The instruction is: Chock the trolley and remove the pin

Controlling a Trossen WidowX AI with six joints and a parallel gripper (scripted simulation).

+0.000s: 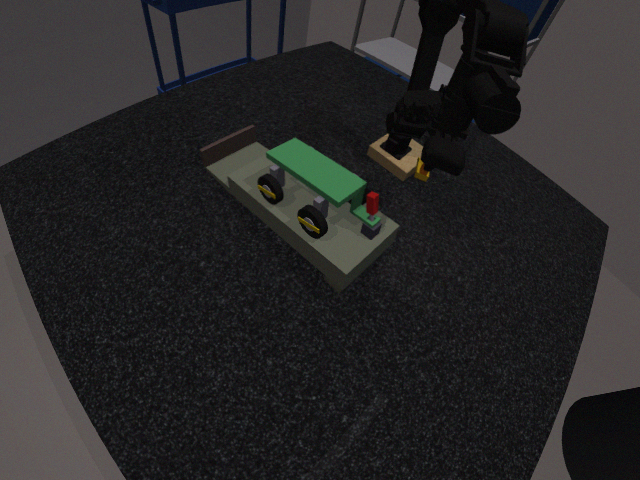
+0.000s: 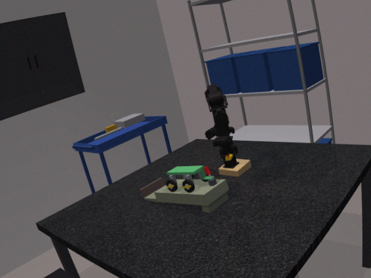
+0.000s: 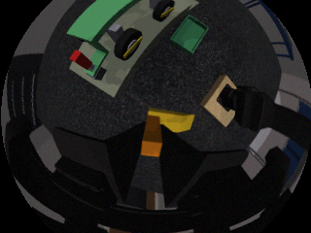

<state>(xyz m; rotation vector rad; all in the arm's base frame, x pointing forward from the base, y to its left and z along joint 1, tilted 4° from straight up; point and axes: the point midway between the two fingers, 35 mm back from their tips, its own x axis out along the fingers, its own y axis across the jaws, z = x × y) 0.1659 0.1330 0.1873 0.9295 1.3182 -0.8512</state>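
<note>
Now: the green tray 2 cm ahead of my gripper tip, 22 cm to the right of it and 18 cm below it. From my gripper tip the other things lie so: red-headed stop pin (13 cm ahead, 1 cm to the right, 4 cm below); then trolley (15 cm ahead, 13 cm to the right, 6 cm below); then yellow chock (2 cm behind, 1 cm to the right, 1 cm below).
</note>
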